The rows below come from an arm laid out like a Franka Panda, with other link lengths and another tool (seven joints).
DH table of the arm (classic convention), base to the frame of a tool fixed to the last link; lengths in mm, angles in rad. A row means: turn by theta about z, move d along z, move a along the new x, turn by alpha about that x. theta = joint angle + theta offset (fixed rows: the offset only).
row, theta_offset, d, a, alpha
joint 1, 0, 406.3, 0, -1.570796
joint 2, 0, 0, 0, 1.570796
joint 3, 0, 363.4, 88.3, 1.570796
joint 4, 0, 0, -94.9, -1.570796
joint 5, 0, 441.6, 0, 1.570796
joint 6, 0, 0, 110, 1.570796
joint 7, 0.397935, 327.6, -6.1, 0.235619
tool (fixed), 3.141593, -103.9, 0, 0
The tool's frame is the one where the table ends.
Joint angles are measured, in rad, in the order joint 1, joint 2, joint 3, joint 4, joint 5, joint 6, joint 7. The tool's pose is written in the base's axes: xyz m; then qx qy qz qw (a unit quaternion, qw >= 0). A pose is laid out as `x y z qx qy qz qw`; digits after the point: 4 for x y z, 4 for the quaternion.
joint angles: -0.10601, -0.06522, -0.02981, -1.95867, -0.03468, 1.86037, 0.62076
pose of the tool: 0.5847 -0.0944 0.4957 0.5384 0.8373 0.0778 0.0554
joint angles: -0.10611, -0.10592, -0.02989, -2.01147, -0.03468, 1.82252, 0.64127
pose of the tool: 0.5576 -0.0905 0.4889 0.5493 0.8322 0.0666 0.0340
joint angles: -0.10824, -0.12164, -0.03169, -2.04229, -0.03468, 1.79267, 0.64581
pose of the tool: 0.5401 -0.0903 0.4801 0.5546 0.8301 0.0568 0.0142
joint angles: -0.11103, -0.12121, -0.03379, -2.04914, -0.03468, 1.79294, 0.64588
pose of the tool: 0.5377 -0.0926 0.4764 0.5568 0.8287 0.0553 0.0111
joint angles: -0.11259, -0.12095, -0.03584, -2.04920, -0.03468, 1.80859, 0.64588
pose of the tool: 0.5410 -0.0951 0.4771 0.5577 0.8278 0.0588 0.0180
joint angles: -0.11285, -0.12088, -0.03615, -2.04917, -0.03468, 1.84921, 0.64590
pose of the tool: 0.5504 -0.0966 0.4796 0.5561 0.8275 0.0677 0.0361
